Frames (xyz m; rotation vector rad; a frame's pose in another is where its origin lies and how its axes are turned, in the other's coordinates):
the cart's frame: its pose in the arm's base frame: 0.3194 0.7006 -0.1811 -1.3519 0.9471 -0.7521
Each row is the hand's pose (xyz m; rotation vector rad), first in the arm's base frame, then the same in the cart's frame.
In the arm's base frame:
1: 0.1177 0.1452 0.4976 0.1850 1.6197 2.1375
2: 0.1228 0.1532 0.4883 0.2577 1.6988 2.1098
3: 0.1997 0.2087 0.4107 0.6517 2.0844 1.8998
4: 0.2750 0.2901 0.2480 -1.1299 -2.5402 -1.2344
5: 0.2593 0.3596 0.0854 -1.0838 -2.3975 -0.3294
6: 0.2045 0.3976 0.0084 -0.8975 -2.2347 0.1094
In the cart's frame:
1: 0.3175 -0.7112 -0.4507 -1.0038 -0.4872 2.7484
2: 0.3138 -0.7016 -0.4423 -0.9932 -0.3730 2.7911
3: 0.3088 -0.6254 -0.3465 -0.9002 0.2481 2.9453
4: 0.2905 -0.4621 -0.2380 0.7355 -1.2813 -2.6864
5: 0.2420 -0.2928 -0.2159 0.7082 -2.1147 -2.0362
6: 0.1933 -0.2083 -0.2453 0.7923 -2.4870 -1.5441

